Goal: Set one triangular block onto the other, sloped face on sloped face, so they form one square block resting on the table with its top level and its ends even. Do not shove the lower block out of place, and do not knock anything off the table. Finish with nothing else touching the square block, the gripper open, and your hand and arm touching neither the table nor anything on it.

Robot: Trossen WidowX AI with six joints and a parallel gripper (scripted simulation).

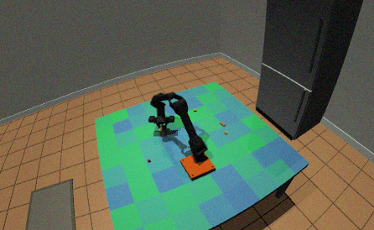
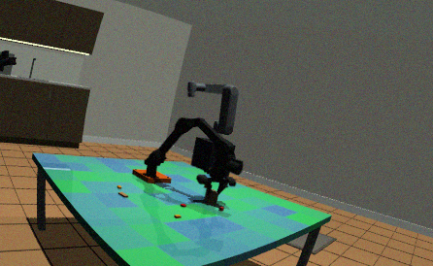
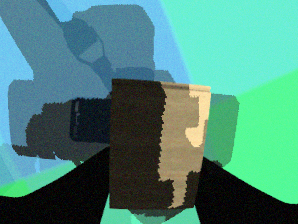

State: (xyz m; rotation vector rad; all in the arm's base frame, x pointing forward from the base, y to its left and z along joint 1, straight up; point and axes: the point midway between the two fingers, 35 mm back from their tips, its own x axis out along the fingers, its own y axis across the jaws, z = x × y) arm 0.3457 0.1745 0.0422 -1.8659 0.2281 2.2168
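My gripper tip is 10 mm below the tan triangular block. Round my gripper tip: tan piece (60 mm behind, 460 mm to the right, 30 mm below).
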